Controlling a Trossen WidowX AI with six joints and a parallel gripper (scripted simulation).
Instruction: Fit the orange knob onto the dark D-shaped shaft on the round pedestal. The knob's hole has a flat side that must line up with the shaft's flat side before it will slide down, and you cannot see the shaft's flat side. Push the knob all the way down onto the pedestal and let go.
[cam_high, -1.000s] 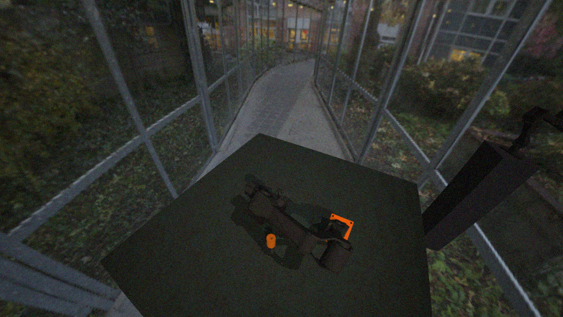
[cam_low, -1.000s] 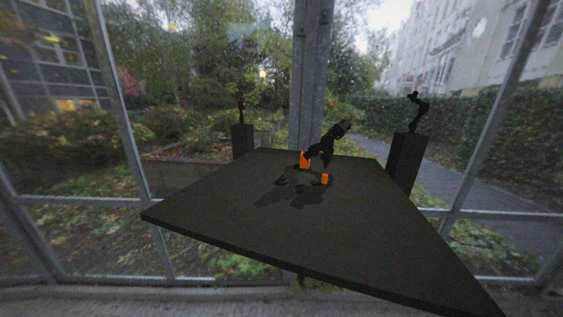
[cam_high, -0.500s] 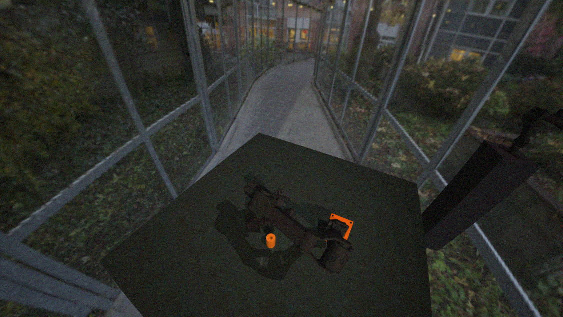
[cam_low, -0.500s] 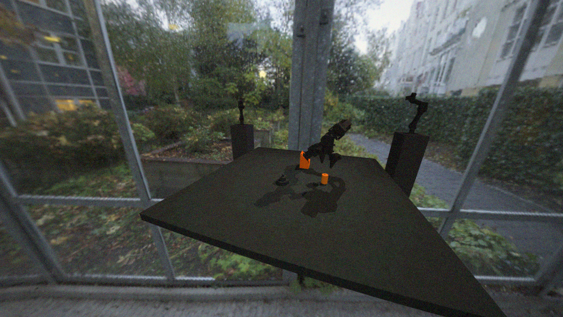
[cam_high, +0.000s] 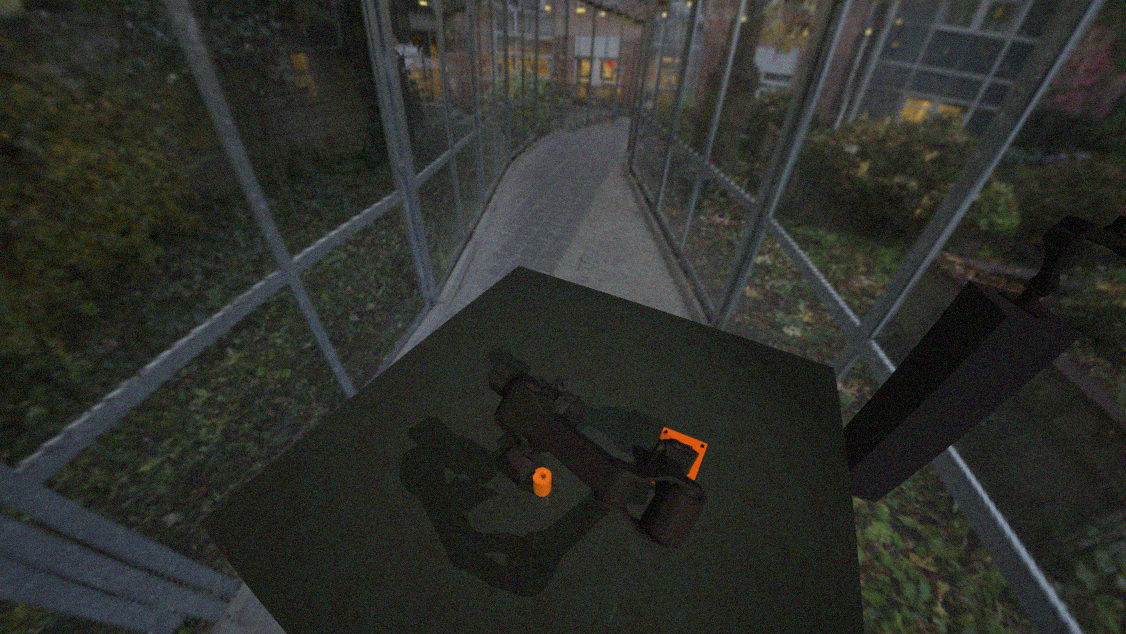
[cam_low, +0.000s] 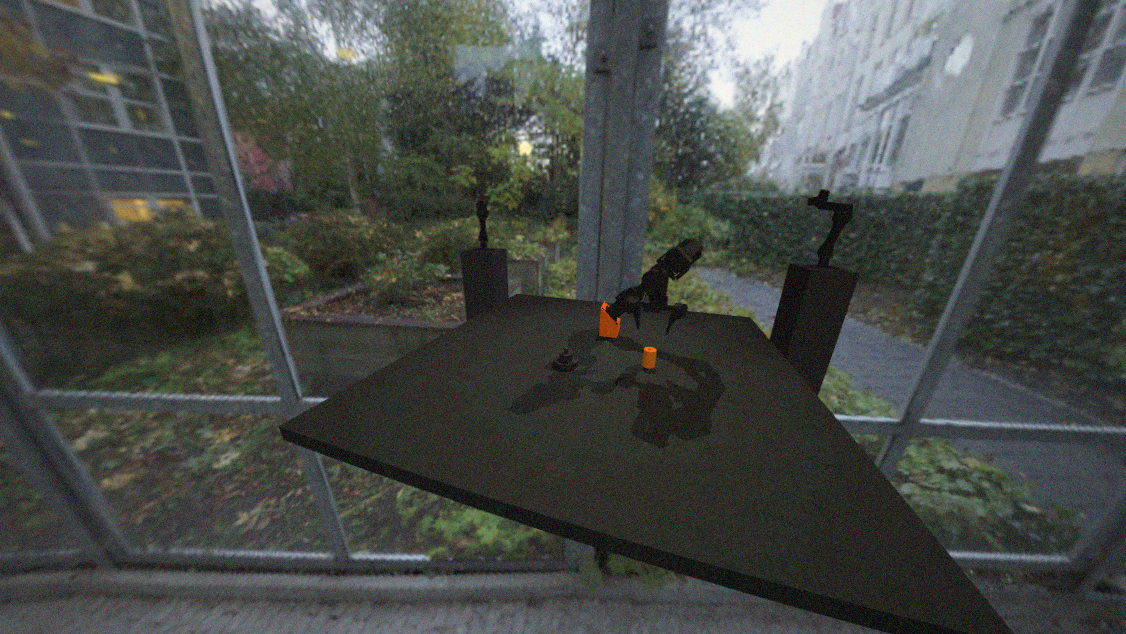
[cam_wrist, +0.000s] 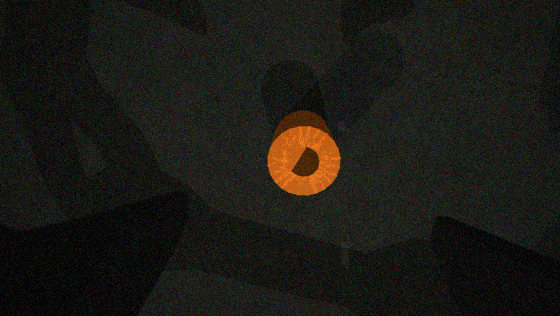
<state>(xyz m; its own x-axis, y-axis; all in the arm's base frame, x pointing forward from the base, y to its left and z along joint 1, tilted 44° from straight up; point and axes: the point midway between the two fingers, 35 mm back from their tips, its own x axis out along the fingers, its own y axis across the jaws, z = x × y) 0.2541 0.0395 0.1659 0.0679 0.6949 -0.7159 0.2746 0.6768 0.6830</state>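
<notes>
My gripper tip is now 9 cm above the orange knob. The rest, counted from my gripper tip: dark shaft: 27 cm to the right, 9 cm below, 6 cm ahead.
</notes>
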